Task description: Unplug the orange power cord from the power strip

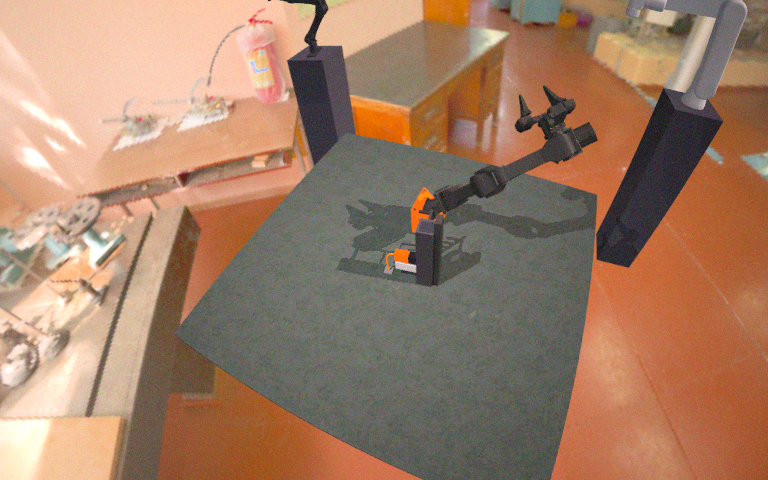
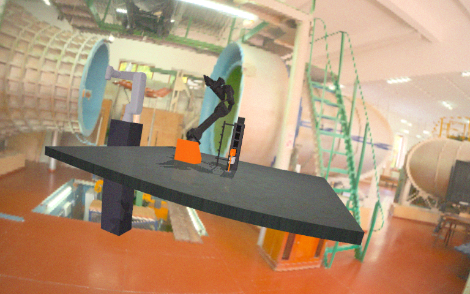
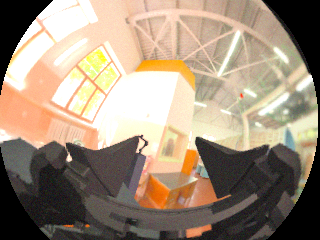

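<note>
My gripper tip is 460 mm above the orange plug, 340 mm short of it and 290 mm to the left of it.
</note>
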